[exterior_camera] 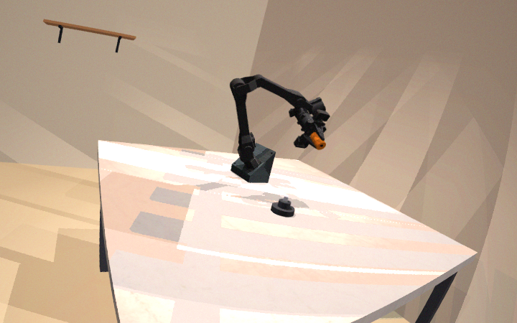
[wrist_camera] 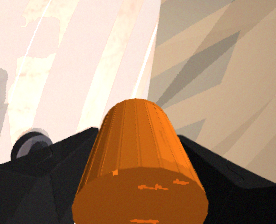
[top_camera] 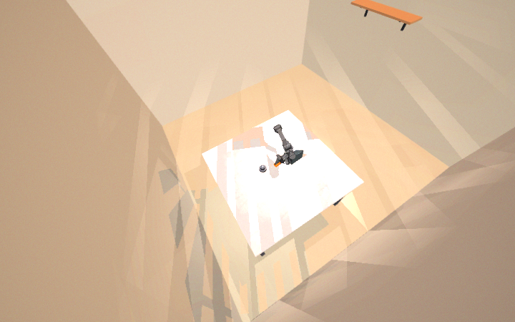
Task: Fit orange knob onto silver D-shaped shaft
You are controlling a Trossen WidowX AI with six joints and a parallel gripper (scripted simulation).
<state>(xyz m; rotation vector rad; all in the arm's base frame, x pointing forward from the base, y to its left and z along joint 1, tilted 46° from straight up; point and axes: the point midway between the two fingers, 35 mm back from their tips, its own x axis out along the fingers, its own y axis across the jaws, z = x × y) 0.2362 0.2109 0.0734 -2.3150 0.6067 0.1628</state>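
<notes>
My gripper tip is now 30 mm past the orange knob and 20 mm below it. The rest, counted from my gripper tip: round pedestal 210 mm below, 160 mm to the right, 60 mm ahead.
</notes>
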